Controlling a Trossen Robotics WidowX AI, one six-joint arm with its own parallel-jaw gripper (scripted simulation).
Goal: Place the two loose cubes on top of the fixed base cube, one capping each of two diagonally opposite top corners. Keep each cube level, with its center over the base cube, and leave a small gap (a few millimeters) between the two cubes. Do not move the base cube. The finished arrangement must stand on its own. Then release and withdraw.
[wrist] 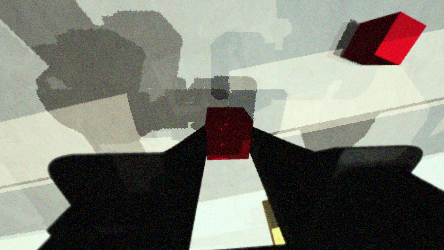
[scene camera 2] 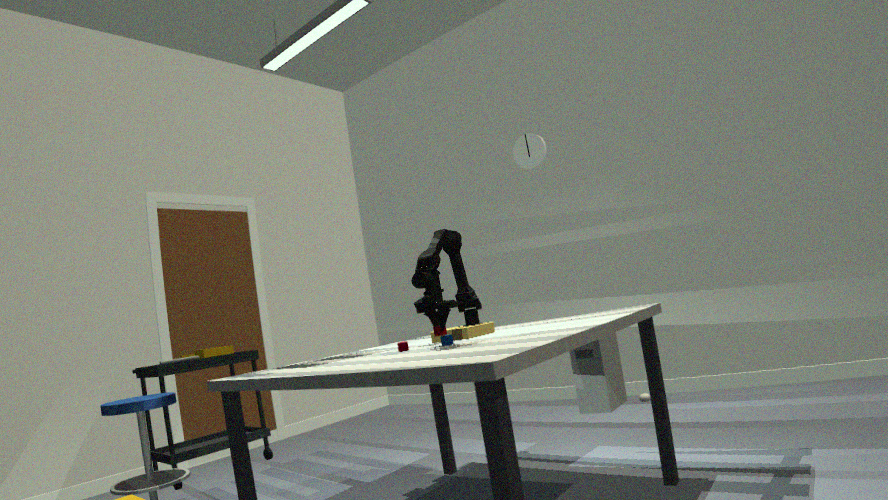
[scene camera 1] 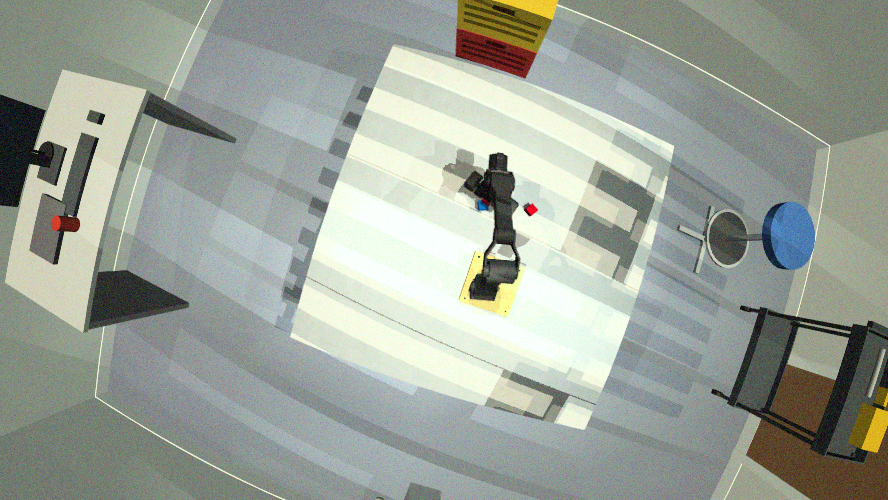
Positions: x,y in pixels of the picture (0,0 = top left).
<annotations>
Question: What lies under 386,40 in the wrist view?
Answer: A red cube.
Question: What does my gripper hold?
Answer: A red cube.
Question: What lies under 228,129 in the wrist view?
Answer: A red cube.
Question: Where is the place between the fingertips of my gripper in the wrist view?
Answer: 226,131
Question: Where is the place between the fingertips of my gripper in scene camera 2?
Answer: At 439,330
</annotations>
